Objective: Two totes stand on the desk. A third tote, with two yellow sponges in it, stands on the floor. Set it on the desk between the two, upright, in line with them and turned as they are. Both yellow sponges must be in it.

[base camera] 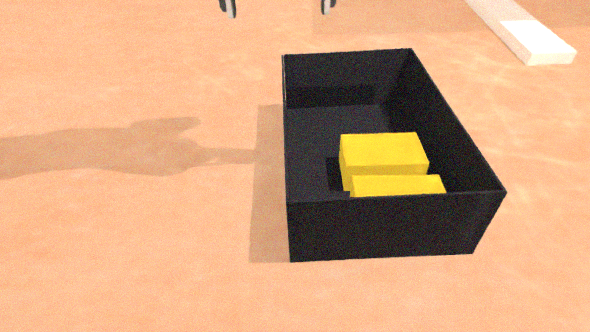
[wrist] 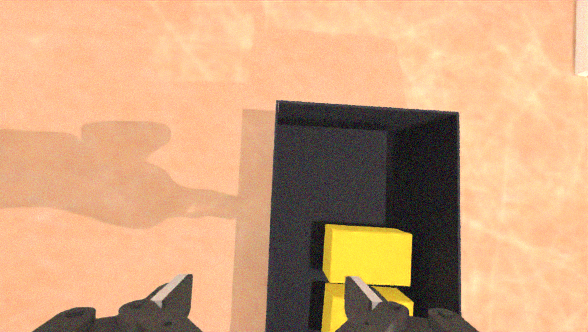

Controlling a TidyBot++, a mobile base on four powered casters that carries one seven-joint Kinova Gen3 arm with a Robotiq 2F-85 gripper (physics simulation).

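The black tote [base camera: 380, 227] [wrist: 425, 175] stands upright and open-topped on the floor. Two yellow sponges lie in it near its front end: the farther sponge [base camera: 384, 150] [wrist: 370, 257] and the nearer sponge [base camera: 397, 185] [wrist: 334, 312], partly hidden by the front wall in the base view and by a finger in the wrist view. My gripper [base camera: 278, 8] [wrist: 270, 292] is open and empty. It is above the tote, its fingertips to either side of the tote's left wall line in the wrist view. The desk and its two totes do not show.
A white bar [base camera: 540, 42] [wrist: 581, 40] lies on the floor to the right, beyond the tote in the base view. The orange-tan floor [base camera: 125, 240] [wrist: 520, 175] surrounds the tote. Shadows of the arm and tote fall to the left.
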